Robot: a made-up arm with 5 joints.
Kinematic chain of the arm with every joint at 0, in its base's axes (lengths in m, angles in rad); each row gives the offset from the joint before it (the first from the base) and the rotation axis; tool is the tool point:
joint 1: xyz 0 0 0.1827 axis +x
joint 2: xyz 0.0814 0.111 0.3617 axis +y
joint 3: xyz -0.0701 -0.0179 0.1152 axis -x
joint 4: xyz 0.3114 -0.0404 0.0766 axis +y
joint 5: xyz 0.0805 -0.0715 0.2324 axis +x
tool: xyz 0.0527 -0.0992 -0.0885
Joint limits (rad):
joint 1: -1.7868..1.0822
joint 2: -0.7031..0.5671
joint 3: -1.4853..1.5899
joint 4: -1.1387..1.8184
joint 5: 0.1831..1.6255
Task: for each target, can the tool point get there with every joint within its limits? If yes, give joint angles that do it. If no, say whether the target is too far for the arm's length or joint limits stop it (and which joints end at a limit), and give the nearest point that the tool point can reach.
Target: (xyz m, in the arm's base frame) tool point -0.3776 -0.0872 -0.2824
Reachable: no: joint limits stop it (at a limit: joint 1, joint 2, joint 3, joint 4, joint 5) | nearest point 0.2044 -0.2730 0.1315 | short by 0.738 m
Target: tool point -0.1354 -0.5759 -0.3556
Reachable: no: joint limits stop it (at a limit: joint 1, joint 2, joint 4, joint 5) | nearest point 0.2355 -0.3299 0.1285 | short by 0.658 m
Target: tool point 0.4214 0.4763 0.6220
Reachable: yes | joints -0.8755 -0.2762 -0.4602 0.4242 1.0646
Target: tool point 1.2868 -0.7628 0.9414
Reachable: no: too far | nearest point 0.5540 -0.4583 0.6386 | short by 0.849 m
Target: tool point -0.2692 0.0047 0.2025
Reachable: no: joint limits stop it (at a limit: joint 2, joint 3, joint 4, joint 5) | nearest point 0.2044 0.0641 0.4529 | short by 0.539 m
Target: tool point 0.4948 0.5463 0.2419
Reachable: yes | joints -1.3904 -0.0241 -0.0960 0.7778 1.3500
